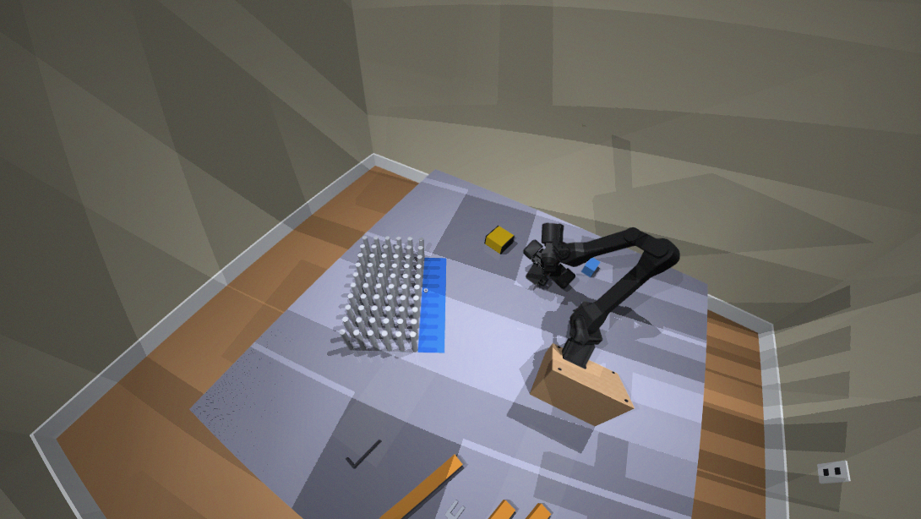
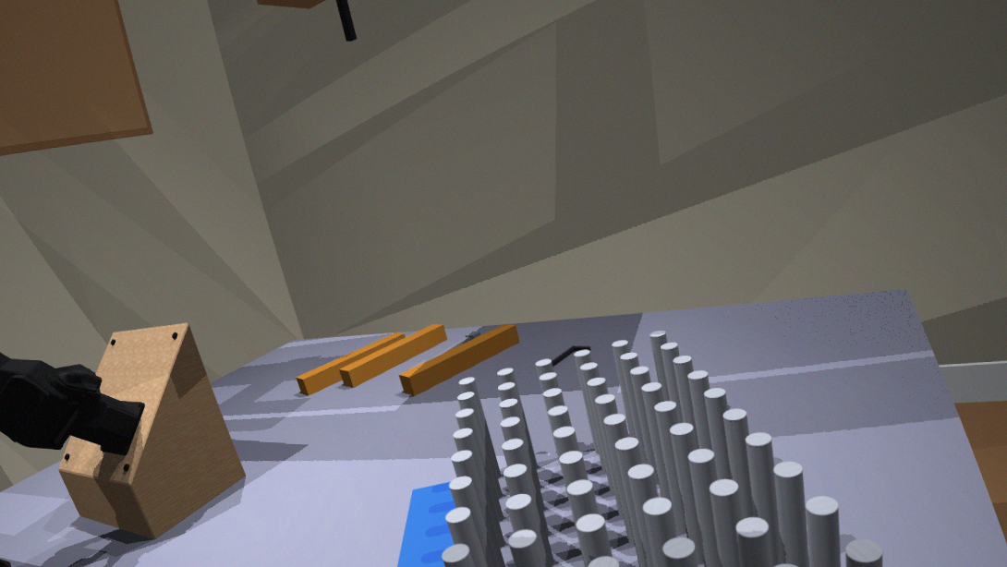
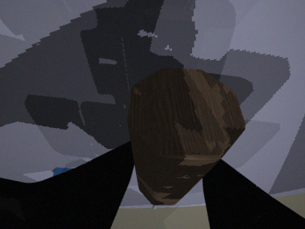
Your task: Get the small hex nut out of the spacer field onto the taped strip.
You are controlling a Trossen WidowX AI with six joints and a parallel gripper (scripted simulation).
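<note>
The wooden-handled pick lies 100 mm to the right of my gripper tip, 30 mm behind it and 10 mm below it. From my gripper tip the other things lie so: yellow block 210 mm ahead, 50 mm to the right, 10 mm below; blue cube 140 mm behind, 110 mm to the right, 10 mm below; blue taped strip 300 mm to the left, 290 mm ahead, 30 mm below.
</note>
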